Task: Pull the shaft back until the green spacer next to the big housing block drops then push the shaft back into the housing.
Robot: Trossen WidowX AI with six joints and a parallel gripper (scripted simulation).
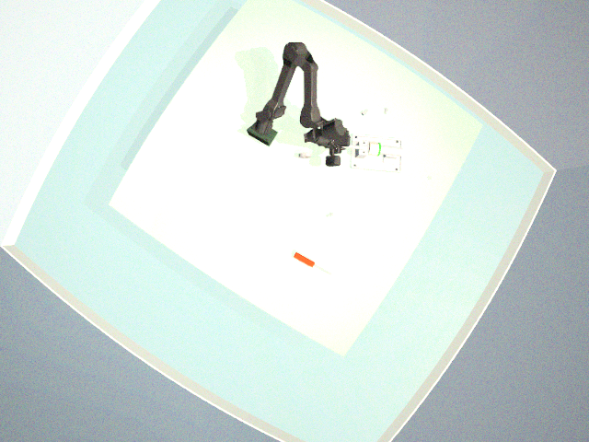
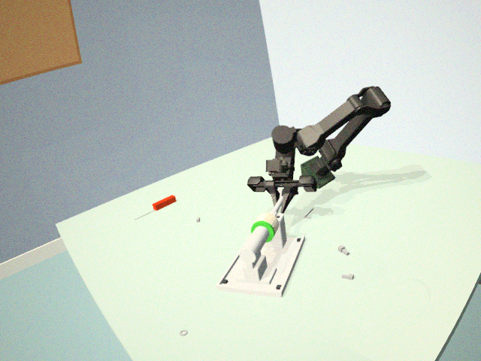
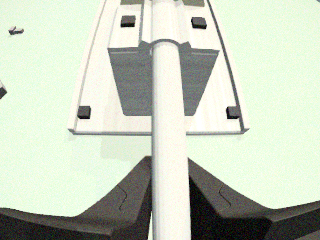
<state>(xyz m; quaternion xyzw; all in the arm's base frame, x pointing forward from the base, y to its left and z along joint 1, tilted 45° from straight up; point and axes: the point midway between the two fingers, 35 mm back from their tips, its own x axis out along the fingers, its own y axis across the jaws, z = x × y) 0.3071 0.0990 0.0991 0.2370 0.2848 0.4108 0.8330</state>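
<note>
My gripper tip is now 4 cm short of the shaft, 3 cm to the right of it and 2 cm below it. From my gripper tip the other things lie so: green spacer: 11 cm ahead, 7 cm to the left, 2 cm above; cream spacer: 8 cm ahead, 5 cm to the left, 2 cm above.
</note>
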